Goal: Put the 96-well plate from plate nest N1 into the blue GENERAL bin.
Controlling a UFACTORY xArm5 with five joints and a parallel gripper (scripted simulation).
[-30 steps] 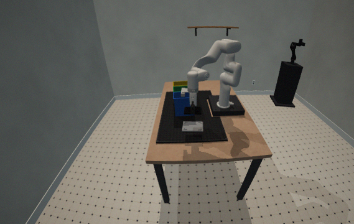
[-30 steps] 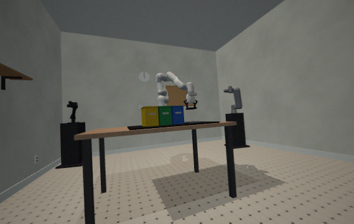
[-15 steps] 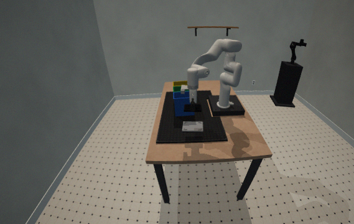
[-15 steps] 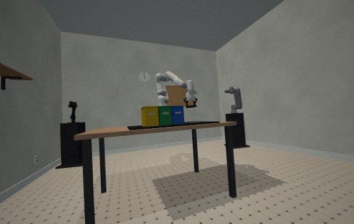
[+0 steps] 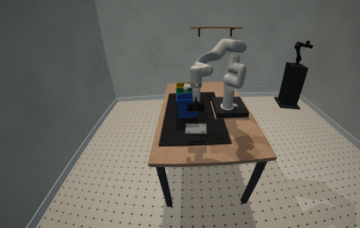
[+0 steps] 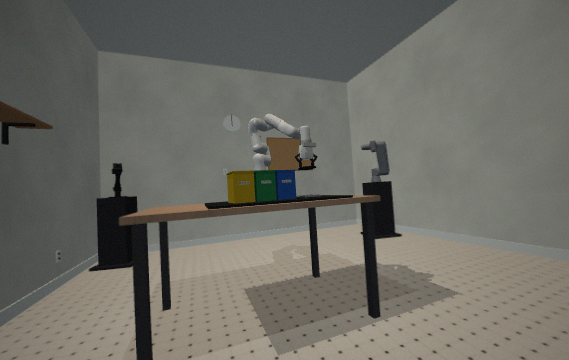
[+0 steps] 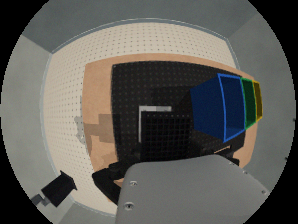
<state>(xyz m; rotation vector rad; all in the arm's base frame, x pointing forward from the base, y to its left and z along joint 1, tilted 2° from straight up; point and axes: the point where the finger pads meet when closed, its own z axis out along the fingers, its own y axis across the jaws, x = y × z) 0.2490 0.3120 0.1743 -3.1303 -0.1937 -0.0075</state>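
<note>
Now: the blue general bin 110 mm ahead of my hand, 210 mm to the right of it and 120 mm below it. Round my hand: 96-well plate (10 mm below); then grey plate nest (210 mm below); then green bin (140 mm ahead, 340 mm to the right, 120 mm below).
</note>
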